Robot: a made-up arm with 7 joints.
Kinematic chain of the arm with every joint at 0, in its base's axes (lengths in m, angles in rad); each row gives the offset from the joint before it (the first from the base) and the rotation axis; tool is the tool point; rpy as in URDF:
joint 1: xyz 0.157 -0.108 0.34 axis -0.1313 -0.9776 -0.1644
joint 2: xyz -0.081 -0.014 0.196 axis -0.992 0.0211 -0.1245
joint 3: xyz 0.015 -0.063 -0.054 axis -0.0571 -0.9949 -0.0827
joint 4: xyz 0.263 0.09 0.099 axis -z
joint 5: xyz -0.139 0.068 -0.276 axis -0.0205 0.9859 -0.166
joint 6: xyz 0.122 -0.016 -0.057 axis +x
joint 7: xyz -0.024 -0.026 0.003 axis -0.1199 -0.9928 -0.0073
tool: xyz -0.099 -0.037 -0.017 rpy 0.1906 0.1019 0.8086
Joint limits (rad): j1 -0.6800..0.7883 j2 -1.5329..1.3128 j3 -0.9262..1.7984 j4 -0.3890..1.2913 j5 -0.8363..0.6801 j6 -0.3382..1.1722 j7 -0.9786..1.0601
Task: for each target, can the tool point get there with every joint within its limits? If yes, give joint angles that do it. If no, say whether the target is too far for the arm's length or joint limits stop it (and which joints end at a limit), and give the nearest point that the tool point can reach.
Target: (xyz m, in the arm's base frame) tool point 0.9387 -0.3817 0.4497
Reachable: no: joint limits stop it (at a limit: joint 1, joint 2, joint 4, joint 5, joint 6, joint 7) | nearest point 0.6949 -0.2847 0.4644 | short by 0.263 m
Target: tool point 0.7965 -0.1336 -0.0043
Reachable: no: joint limits stop it (at a limit: joint 1, joint 2, joint 4, joint 6, joint 7) | nearest point 0.5653 -0.1364 0.1521 | short by 0.279 m
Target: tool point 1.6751 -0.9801 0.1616
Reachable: no: too far | nearest point 0.6624 -0.3486 0.4672 | short by 1.232 m
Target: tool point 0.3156 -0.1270 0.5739
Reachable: yes | joints 0.0069 -0.6153 1.4902 0.1375 0.4402 0.2140 -0.5468
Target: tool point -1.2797 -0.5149 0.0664
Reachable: no: too far | nearest point -0.2124 -0.3654 0.2470 | short by 1.093 m
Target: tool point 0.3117 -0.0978 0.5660
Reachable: yes | joints 0.5758 0.2517 0.8167 0.8514 -0.6309 -0.1535 0.1175
